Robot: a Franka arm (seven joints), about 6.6 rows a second.
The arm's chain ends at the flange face. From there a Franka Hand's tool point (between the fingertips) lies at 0.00 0.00 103.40 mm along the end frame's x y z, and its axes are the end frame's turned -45 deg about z.
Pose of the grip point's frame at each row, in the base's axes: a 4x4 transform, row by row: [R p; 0 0 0 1], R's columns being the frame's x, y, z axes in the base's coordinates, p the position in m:
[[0.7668 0.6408 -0.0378 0.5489], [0.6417 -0.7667 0.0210 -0.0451], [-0.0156 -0.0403 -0.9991 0.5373], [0 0 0 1]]
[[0.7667 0.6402 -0.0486 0.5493], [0.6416 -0.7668 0.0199 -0.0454], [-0.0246 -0.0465 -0.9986 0.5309], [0 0 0 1]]
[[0.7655 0.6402 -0.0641 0.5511], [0.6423 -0.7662 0.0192 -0.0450], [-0.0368 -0.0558 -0.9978 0.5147], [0 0 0 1]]
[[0.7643 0.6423 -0.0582 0.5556], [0.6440 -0.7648 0.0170 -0.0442], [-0.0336 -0.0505 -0.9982 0.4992], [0 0 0 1]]
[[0.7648 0.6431 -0.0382 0.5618], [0.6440 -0.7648 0.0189 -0.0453], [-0.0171 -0.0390 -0.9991 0.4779], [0 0 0 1]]
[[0.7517 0.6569 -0.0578 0.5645], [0.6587 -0.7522 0.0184 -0.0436], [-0.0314 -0.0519 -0.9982 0.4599], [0 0 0 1]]
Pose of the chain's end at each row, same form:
[[0.9953 -0.0891 -0.0378 0.5528], [-0.0884 -0.9959 0.0210 -0.0473], [-0.0395 -0.0175 -0.9991 0.6406], [0 0 0 1]]
[[0.9948 -0.0894 -0.0486 0.5543], [-0.0885 -0.9959 0.0199 -0.0475], [-0.0503 -0.0155 -0.9986 0.6342], [0 0 0 1]]
[[0.9940 -0.0886 -0.0641 0.5577], [-0.0876 -0.9960 0.0192 -0.0470], [-0.0655 -0.0134 -0.9978 0.6179], [0 0 0 1]]
[[0.9946 -0.0863 -0.0582 0.5616], [-0.0854 -0.9962 0.0170 -0.0460], [-0.0595 -0.0120 -0.9982 0.6024], [0 0 0 1]]
[[0.9955 -0.0861 -0.0382 0.5657], [-0.0854 -0.9962 0.0189 -0.0473], [-0.0397 -0.0155 -0.9991 0.5812], [0 0 0 1]]
[[0.9960 -0.0670 -0.0578 0.5705], [-0.0661 -0.9977 0.0184 -0.0455], [-0.0589 -0.0145 -0.9982 0.5631], [0 0 0 1]]

